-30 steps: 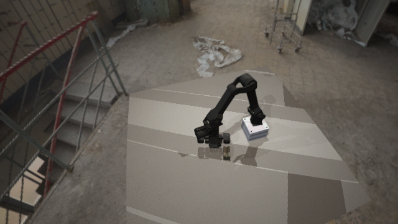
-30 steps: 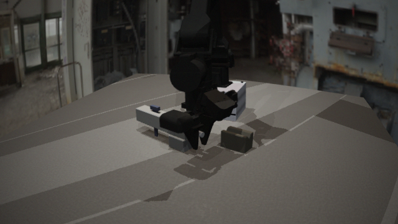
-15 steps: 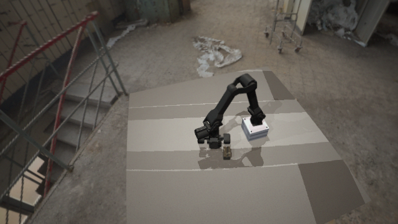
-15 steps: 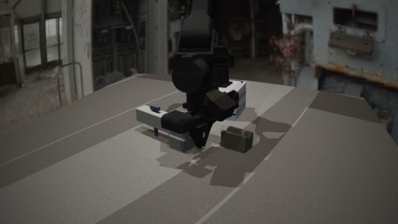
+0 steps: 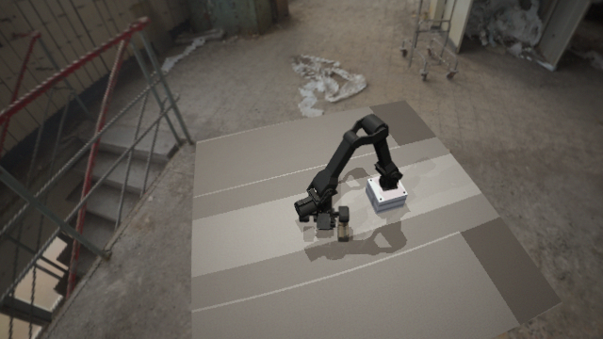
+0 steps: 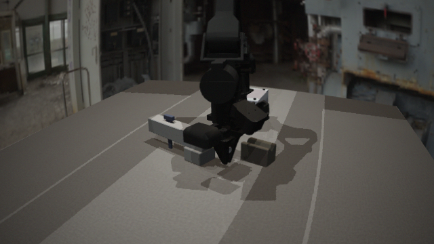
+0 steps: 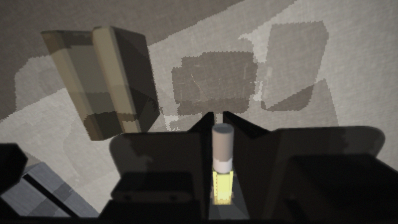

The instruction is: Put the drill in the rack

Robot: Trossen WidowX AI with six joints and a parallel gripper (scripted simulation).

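My gripper tip is 50 mm to the left of the drill, 30 mm below it and 10 mm past it. The rest, counted from my gripper tip: dark blue T-shaped key: 170 mm to the right, 40 mm above, 30 mm behind; dark rack: 70 mm behind, 40 mm to the left; grey fixture block: 130 mm to the right, 30 mm behind, 30 mm above.
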